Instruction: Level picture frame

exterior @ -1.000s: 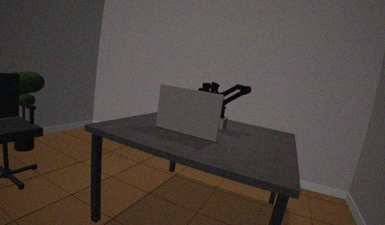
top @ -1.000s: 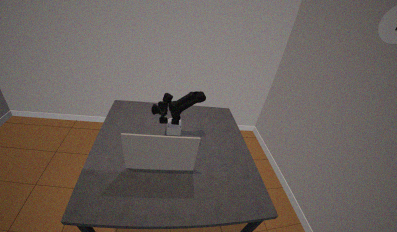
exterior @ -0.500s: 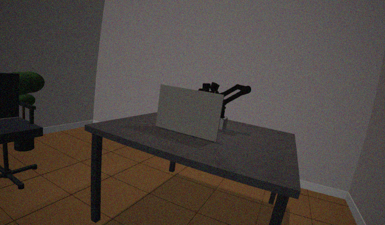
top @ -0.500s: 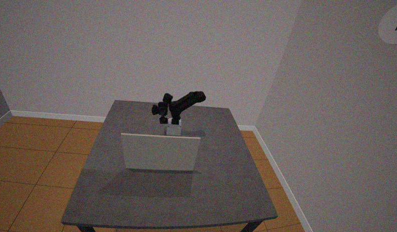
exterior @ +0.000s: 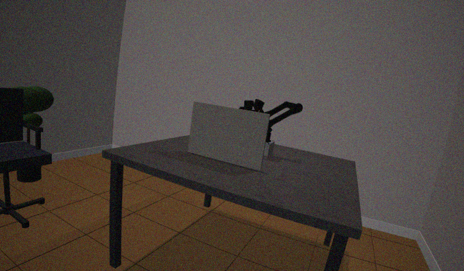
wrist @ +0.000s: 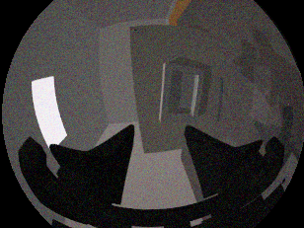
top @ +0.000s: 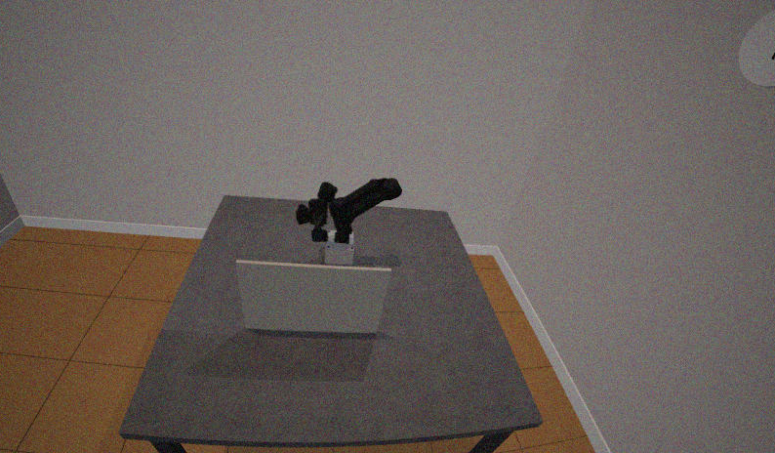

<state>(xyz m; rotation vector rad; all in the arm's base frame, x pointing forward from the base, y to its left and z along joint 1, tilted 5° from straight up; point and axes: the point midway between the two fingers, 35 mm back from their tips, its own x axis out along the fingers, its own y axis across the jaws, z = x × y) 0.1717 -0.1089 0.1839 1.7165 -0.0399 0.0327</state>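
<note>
Now: gripper tip 210 mm short of the picture frame, 10 mm to the right of it and 90 mm above it. Also, from my gripper tip: grey wall panel (220 mm ahead, 10 mm to the left, 110 mm below).
</note>
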